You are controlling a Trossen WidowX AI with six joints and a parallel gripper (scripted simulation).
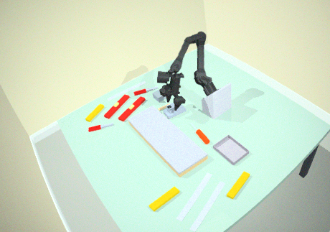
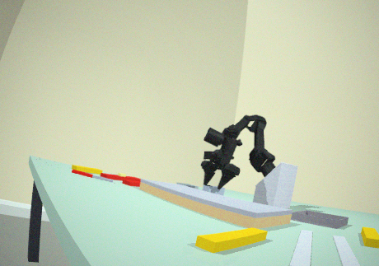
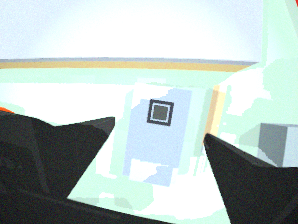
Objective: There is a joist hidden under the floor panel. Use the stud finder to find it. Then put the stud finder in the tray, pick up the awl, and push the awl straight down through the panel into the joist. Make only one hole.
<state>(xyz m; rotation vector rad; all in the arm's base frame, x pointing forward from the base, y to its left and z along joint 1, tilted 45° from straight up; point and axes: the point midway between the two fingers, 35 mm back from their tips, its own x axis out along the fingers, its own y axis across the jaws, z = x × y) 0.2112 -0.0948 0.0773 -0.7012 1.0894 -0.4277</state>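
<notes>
The stud finder is 10 mm below my gripper tip. The rest, counted from my gripper tip: small grey box (180 mm to the right, 30 mm below); then square indicator (20 mm ahead, 10 mm above); then thin wooden tool (70 mm to the right, 40 mm below, 10 mm behind).
</notes>
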